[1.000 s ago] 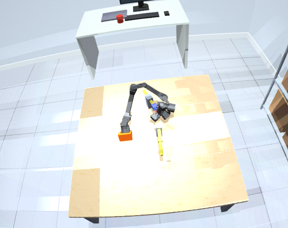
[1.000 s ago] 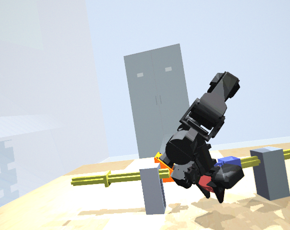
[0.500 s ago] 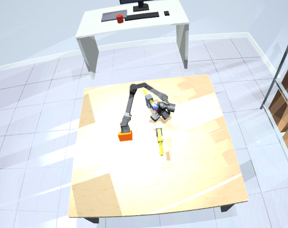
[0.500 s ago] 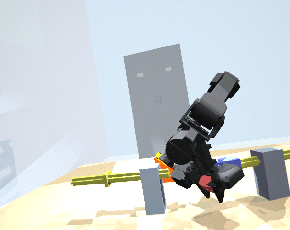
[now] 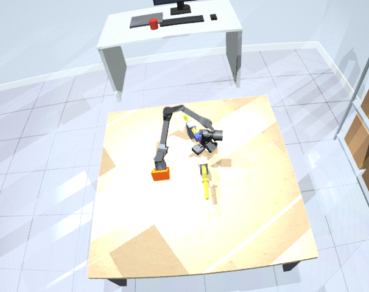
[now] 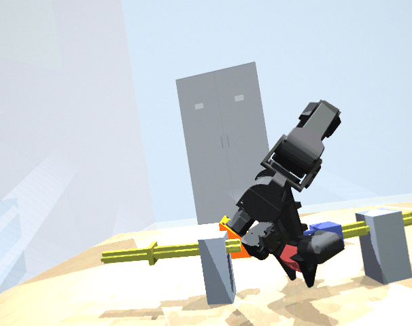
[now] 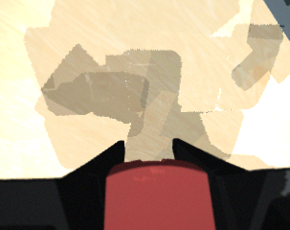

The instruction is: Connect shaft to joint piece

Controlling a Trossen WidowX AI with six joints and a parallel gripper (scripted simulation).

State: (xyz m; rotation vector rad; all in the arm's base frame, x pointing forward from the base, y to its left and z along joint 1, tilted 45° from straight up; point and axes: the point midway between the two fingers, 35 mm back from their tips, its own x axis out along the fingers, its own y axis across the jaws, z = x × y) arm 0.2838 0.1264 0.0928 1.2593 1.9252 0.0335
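Now: the red joint piece 5 cm above my gripper tip.
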